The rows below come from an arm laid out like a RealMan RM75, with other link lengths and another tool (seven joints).
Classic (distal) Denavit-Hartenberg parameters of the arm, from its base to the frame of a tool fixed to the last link. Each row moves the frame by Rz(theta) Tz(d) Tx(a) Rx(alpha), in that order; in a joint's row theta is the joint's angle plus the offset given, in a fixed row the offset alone. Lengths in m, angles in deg.
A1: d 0.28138  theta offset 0  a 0  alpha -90
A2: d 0  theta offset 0  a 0  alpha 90
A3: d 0.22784  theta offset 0  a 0  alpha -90
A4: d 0  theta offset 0  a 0  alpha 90
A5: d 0.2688  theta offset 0  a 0  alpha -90
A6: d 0  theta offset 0  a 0  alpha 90
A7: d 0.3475  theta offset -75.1  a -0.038  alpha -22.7
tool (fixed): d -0.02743  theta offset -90  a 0  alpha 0
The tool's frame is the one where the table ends.
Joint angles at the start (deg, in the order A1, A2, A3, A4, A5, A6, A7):
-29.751 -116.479 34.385 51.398 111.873 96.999 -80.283
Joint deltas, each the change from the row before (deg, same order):
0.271 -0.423 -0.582 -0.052 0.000 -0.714 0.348
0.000 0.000 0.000 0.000 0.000 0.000 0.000
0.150 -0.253 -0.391 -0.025 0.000 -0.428 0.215
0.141 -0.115 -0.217 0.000 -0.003 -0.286 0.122
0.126 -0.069 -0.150 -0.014 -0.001 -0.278 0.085
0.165 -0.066 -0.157 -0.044 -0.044 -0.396 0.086
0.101 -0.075 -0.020 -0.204 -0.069 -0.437 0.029
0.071 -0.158 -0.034 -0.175 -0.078 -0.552 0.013
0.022 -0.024 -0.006 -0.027 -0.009 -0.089 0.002
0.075 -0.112 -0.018 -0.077 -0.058 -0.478 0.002
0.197 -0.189 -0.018 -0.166 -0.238 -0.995 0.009
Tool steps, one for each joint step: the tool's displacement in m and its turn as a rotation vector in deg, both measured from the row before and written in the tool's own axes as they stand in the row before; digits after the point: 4 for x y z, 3 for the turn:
0.0025 0.0031 -0.0009 -1.162 -0.075 0.173
0.0000 0.0000 0.0000 0.000 0.000 0.000
0.0014 0.0021 -0.0006 -0.726 -0.052 0.126
0.0011 0.0015 -0.0009 -0.486 0.039 0.087
0.0011 0.0014 -0.0009 -0.424 0.081 0.066
0.0014 0.0019 -0.0012 -0.574 0.106 0.071
0.0017 0.0011 -0.0002 -0.476 0.068 -0.108
0.0018 0.0014 0.0004 -0.563 0.043 -0.095
0.0004 0.0002 0.0000 -0.097 0.016 -0.020
0.0015 0.0016 0.0001 -0.483 0.091 -0.013
0.0028 0.0036 -0.0002 -1.063 0.142 0.002

